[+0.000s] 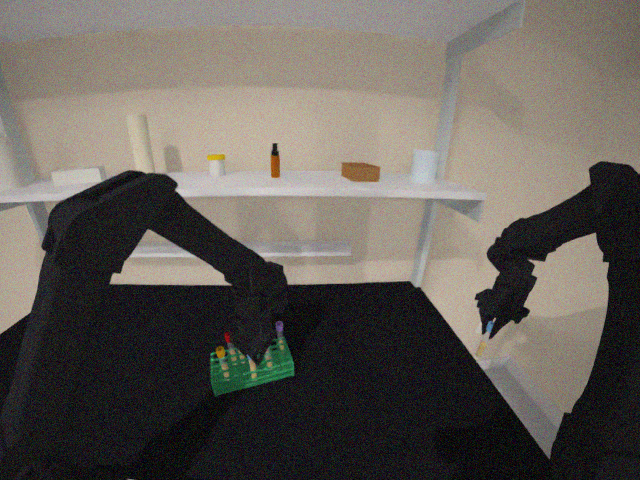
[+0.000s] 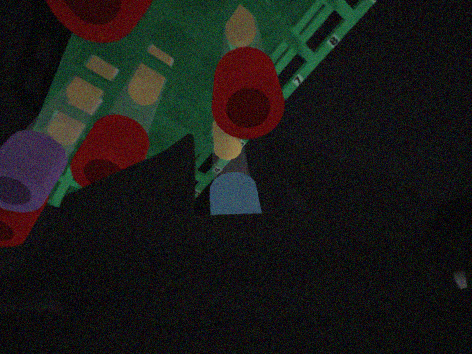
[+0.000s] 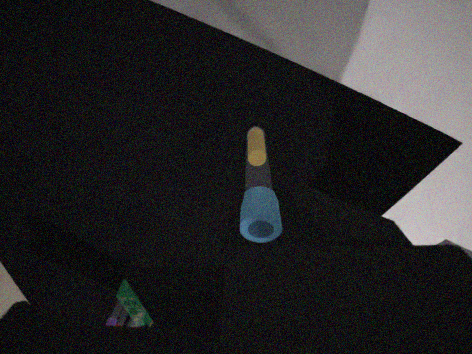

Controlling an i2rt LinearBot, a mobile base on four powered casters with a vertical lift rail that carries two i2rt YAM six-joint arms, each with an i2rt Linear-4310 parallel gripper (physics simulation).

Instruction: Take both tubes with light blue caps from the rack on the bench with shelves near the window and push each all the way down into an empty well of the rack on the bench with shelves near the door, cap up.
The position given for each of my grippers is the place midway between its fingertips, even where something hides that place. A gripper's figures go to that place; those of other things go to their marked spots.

Labels:
My left gripper (image 1: 254, 360) is 0.64 m from the lens. My right gripper (image 1: 487, 336) is 0.71 m from the lens. A green tube rack (image 1: 283, 365): 0.65 m from the lens.

